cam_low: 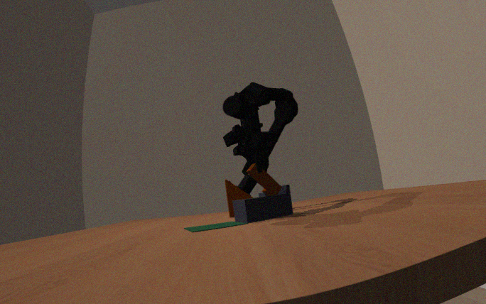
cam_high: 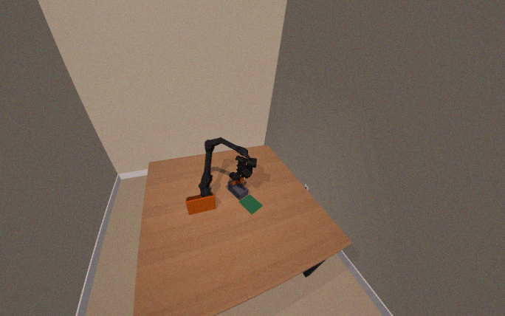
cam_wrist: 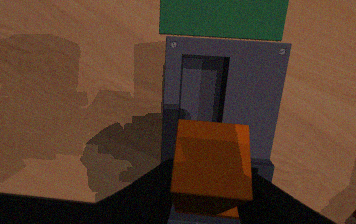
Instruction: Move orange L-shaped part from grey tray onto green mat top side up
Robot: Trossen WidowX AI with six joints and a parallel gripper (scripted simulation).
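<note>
My gripper tip is 30 mm short of the green mat, 140 mm to the left of it and 150 mm above it. The rest, counted from my gripper tip: orange L-shaped part: 20 mm behind, 30 mm to the left, 30 mm below.
</note>
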